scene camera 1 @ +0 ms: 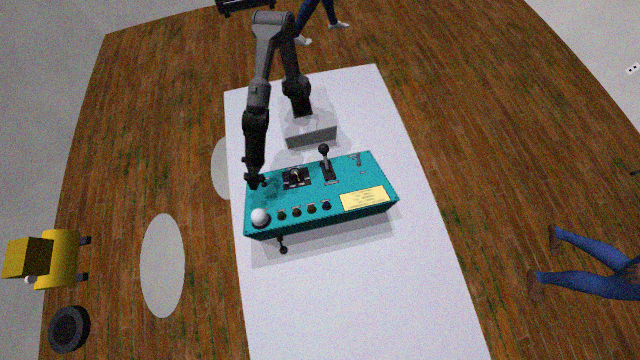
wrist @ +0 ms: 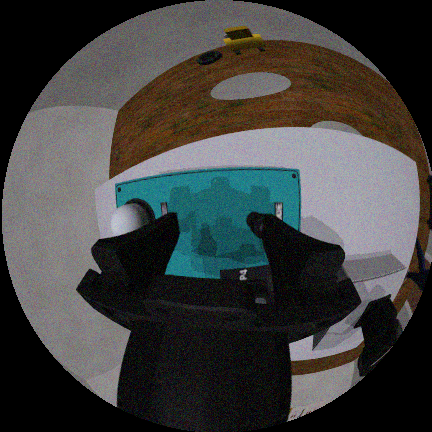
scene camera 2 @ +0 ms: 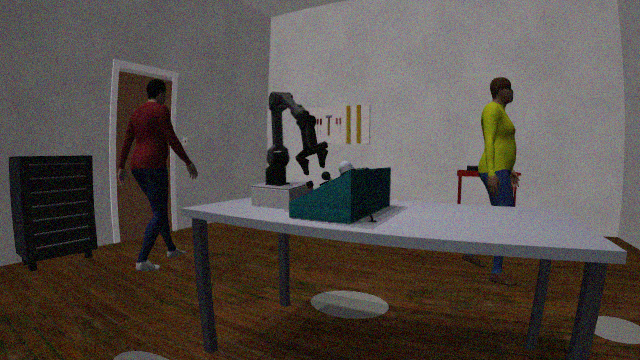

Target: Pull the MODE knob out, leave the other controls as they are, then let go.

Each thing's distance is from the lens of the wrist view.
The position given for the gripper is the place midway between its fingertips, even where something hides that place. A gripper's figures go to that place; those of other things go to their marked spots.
gripper [wrist: 219,223]: 0.12 m
teal control panel [wrist: 214,206]: 0.19 m
